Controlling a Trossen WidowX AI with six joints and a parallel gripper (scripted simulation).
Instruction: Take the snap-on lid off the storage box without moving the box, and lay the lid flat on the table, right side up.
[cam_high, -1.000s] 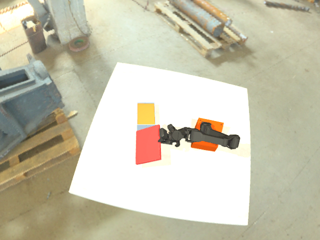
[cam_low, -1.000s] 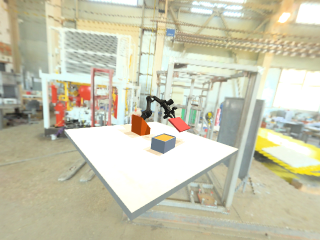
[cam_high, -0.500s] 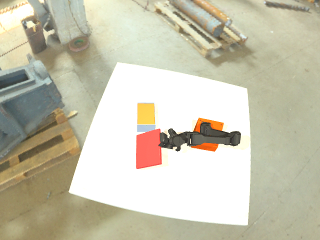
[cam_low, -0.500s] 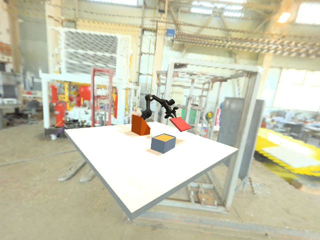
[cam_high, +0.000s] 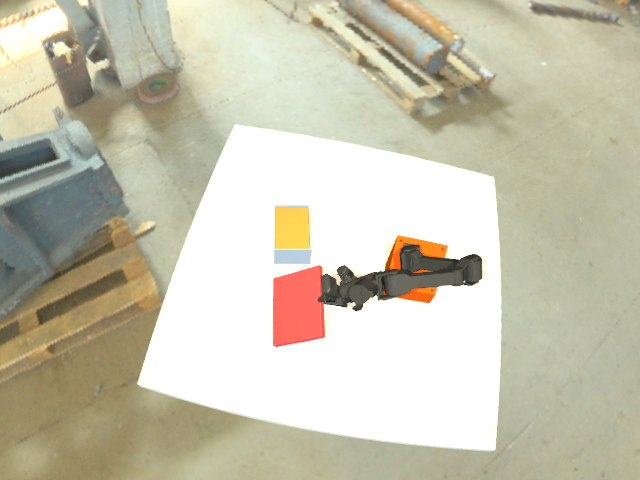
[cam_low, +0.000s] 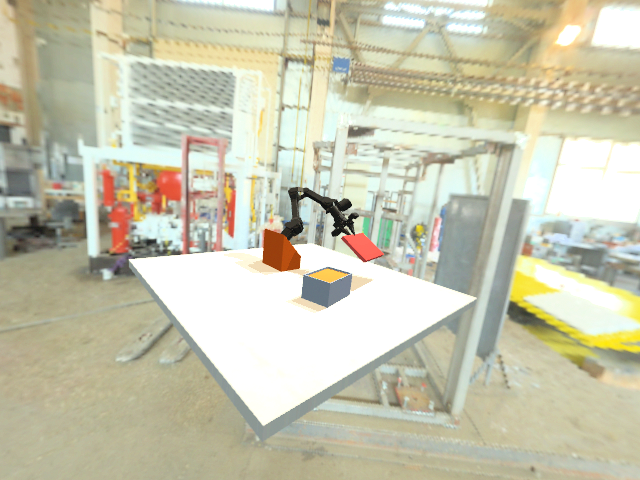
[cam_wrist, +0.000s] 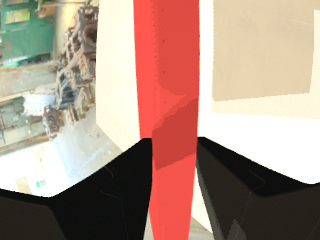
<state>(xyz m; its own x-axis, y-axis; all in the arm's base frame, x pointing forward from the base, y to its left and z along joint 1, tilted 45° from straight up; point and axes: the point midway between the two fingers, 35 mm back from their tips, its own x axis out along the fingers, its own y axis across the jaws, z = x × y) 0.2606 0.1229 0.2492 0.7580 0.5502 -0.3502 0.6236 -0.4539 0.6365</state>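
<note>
Now: the red lid 7 cm ahead of my gripper tip, 4 cm below it and 1 cm to the left of it. Round my gripper tip: storage box (34 cm to the right, 18 cm below, 14 cm ahead).
</note>
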